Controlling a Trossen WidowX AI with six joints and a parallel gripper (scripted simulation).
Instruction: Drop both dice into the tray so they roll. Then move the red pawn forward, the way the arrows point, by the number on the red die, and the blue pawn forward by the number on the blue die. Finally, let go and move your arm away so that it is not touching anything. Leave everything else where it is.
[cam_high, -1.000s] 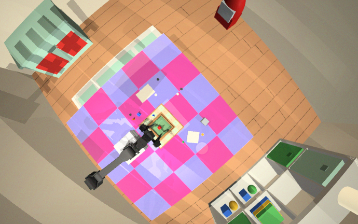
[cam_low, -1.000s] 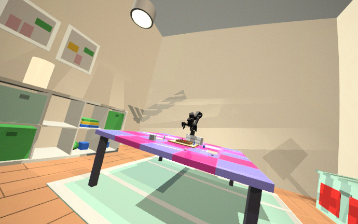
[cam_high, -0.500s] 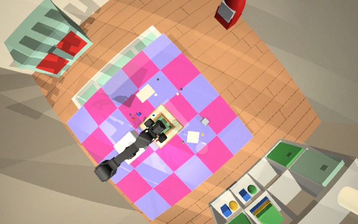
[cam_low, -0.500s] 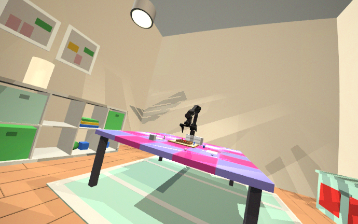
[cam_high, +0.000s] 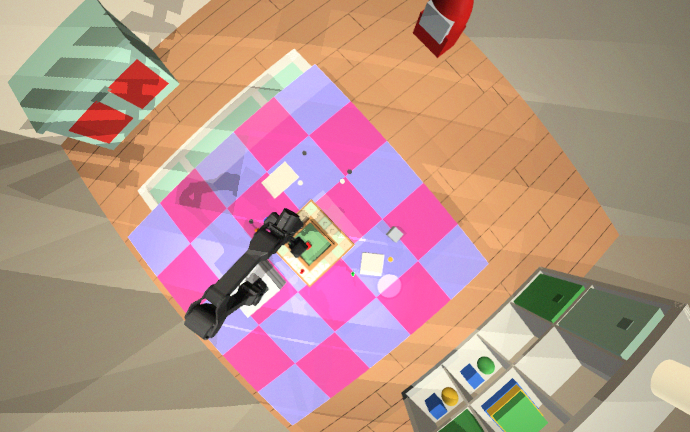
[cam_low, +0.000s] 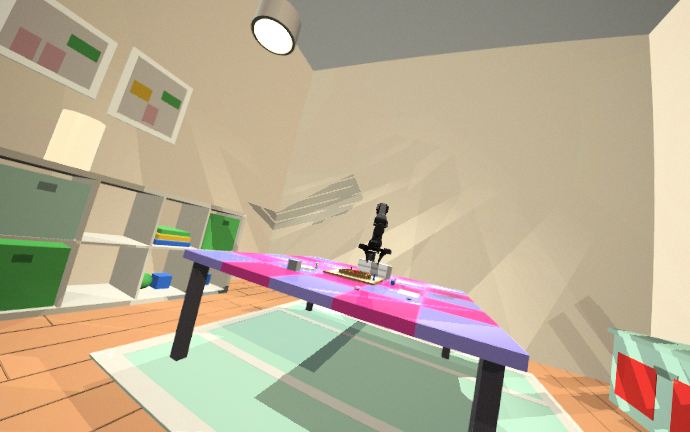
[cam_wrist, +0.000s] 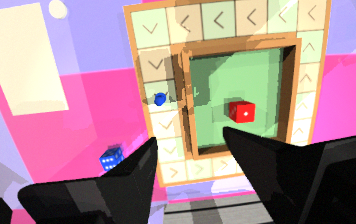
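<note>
My gripper tip is 15 cm to the left of the red pawn, 10 cm past it and 7 cm above it. Also, from my gripper tip: blue pawn (7 cm below, 3 cm to the left, 2 cm ahead); then cream card (23 cm to the left, 10 cm below, 9 cm ahead); then green peg (32 cm to the right, 8 cm below, 6 cm ahead).
</note>
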